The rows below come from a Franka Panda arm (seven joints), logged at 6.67 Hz.
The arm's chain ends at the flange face. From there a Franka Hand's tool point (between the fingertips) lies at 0.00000 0.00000 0.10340 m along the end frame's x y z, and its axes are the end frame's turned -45 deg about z.
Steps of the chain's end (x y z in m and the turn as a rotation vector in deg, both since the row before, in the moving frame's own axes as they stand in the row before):
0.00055 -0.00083 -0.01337 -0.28 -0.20 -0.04
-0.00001 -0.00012 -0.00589 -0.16 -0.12 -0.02
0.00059 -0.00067 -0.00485 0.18 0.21 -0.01
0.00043 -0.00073 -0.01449 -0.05 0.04 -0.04
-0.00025 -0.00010 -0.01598 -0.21 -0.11 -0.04
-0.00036 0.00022 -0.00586 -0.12 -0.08 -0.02
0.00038 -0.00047 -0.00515 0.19 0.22 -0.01
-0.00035 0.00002 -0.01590 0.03 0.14 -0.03
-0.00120 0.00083 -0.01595 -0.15 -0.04 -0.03
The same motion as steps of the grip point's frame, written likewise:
0.00036 -0.00010 -0.01337 -0.06 -0.34 -0.04
-0.00028 -0.00004 -0.00589 -0.03 -0.20 -0.02
0.00139 -0.00002 -0.00485 -0.02 0.28 -0.01
0.00081 -0.00010 -0.01449 -0.06 -0.01 -0.04
-0.00051 -0.00012 -0.01598 -0.07 -0.23 -0.04
-0.00067 -0.00005 -0.00586 -0.03 -0.14 -0.02
0.00112 -0.00003 -0.00515 -0.02 0.29 -0.01
-0.00004 -0.00009 -0.01590 -0.08 0.12 -0.03
-0.00168 -0.00012 -0.01595 -0.08 -0.13 -0.03

